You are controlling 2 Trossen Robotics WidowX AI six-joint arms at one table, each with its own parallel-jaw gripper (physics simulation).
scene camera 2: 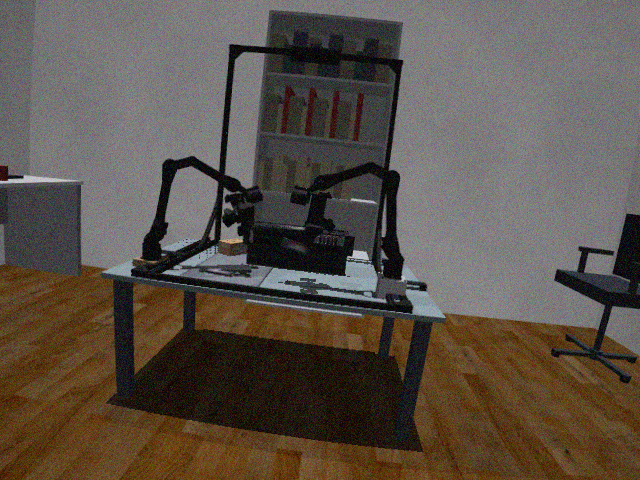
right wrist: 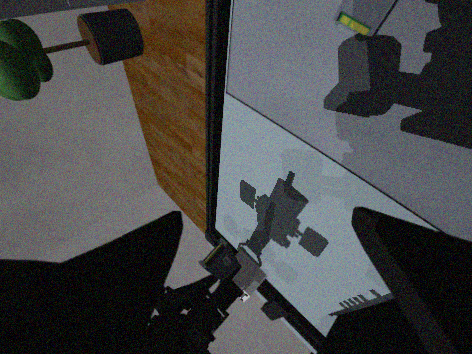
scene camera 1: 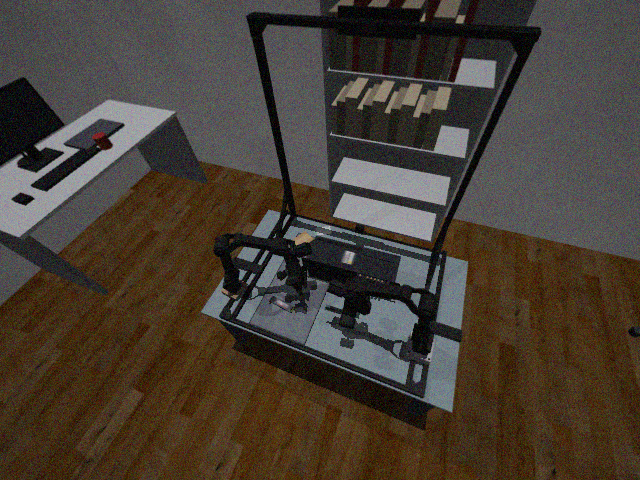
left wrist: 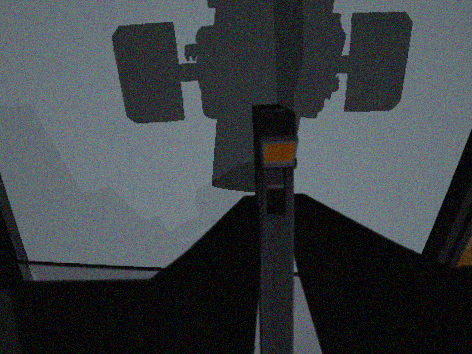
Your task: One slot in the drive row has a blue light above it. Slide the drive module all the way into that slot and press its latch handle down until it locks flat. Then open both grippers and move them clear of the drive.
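Frame: origin at the left arm's base, x left, y ahead, z down, level; centimetres.
Seen in the pictures: left gripper, fingertip midpoint: (scene camera 2: 308, 248) (right wrist: 226, 274) (scene camera 1: 348, 313) (left wrist: 273, 208); right gripper, fingertip midpoint: (scene camera 2: 252, 236) (right wrist: 266, 217) (scene camera 1: 303, 291); left arm's base, origin of the base link: (scene camera 2: 392, 276) (right wrist: 233, 285) (scene camera 1: 420, 346); right arm's base, origin of the base link: (scene camera 2: 151, 258) (scene camera 1: 234, 287).
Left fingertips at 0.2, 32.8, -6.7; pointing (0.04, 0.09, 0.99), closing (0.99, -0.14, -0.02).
Pixels of each thing's top centre, then the offset from my left fingertips to it, as dx, dy, dz. "*": a spot on its surface instead. Level surfaces: height alone.
- black drive chassis, middle of its top: (scene camera 2: 301, 228) (scene camera 1: 353, 257) -26.4, +6.8, -3.6
- drive module, middle of its top: (right wrist: 205, 284) (scene camera 2: 300, 239) (scene camera 1: 340, 308) +0.5, +3.6, -3.4
- grey mat, its level: dz +13.8
- module-like piece with a yellow-green edge, surface spot: (right wrist: 354, 23) * +2.9, +28.3, +13.2
- wooden block, middle of its top: (scene camera 2: 233, 240) (scene camera 1: 301, 240) -34.2, +40.0, +7.8
- black frame, surface spot: (scene camera 1: 273, 116) (scene camera 2: 227, 115) * -52.9, +54.5, -53.8
- table, its level: dz +14.0
My left gripper (scene camera 1: 352, 316) (scene camera 2: 321, 223) (left wrist: 273, 208) is shut on the drive module, away from the front of the black drive chassis (scene camera 1: 379, 262) (scene camera 2: 294, 253). The drive module (left wrist: 276, 240) (right wrist: 220, 261) shows edge-on as a narrow grey bar with an orange patch in the left wrist view. Its yellow-green rear edge shows in the right wrist view. I cannot tell how its latch handle stands. My right gripper (scene camera 1: 298, 304) (scene camera 2: 230, 209) (right wrist: 266, 217) is open and empty, above the table to the picture's left of the left gripper. The slots are dark and the blue light does not show.
A grey mat (scene camera 1: 281, 328) (scene camera 2: 253, 277) lies at the table's front left. Another module-like piece with a yellow-green edge (right wrist: 354, 23) lies on it. A wooden block (scene camera 1: 303, 238) (scene camera 2: 231, 246) stands beside the chassis. A black frame (scene camera 1: 273, 116) (scene camera 2: 225, 118) rises around the table (scene camera 1: 442, 392).
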